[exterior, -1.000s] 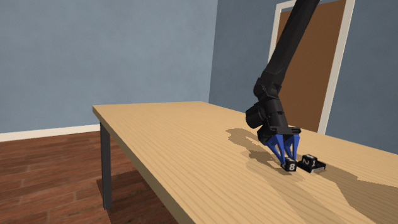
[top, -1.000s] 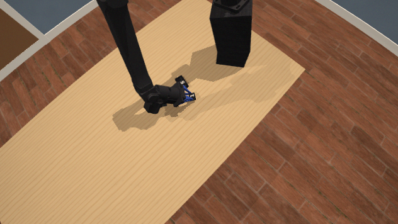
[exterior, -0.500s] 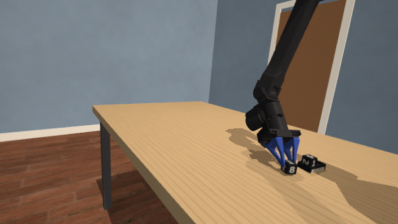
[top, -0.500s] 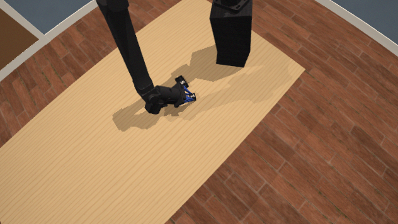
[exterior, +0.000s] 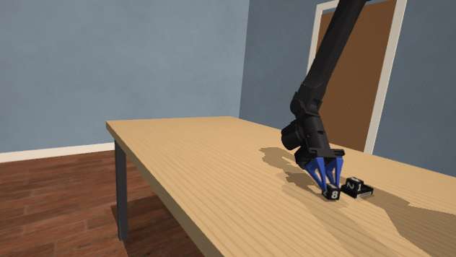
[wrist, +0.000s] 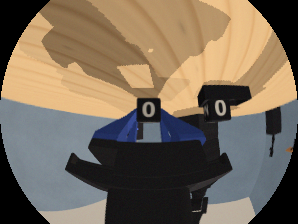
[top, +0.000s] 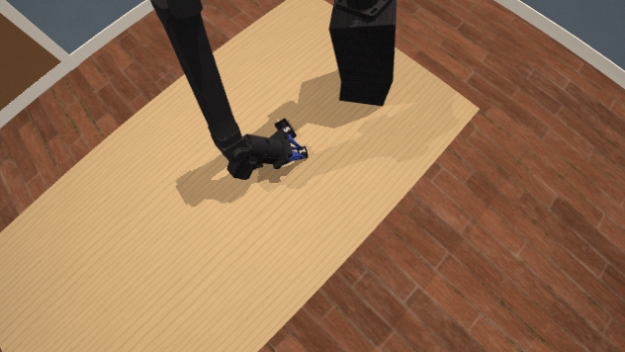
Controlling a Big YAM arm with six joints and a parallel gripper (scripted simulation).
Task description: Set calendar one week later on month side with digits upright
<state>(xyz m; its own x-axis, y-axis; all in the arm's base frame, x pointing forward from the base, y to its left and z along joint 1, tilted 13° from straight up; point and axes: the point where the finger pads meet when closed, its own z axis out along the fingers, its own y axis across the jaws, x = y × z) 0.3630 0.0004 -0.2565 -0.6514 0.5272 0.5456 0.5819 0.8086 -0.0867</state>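
My gripper is now 80 mm to the left of the black cube and 30 mm past it. From my hand the other things lie so: black tray 100 mm to the right, 40 mm behind, 20 mm below; black date cube 10 mm below, 10 mm behind.
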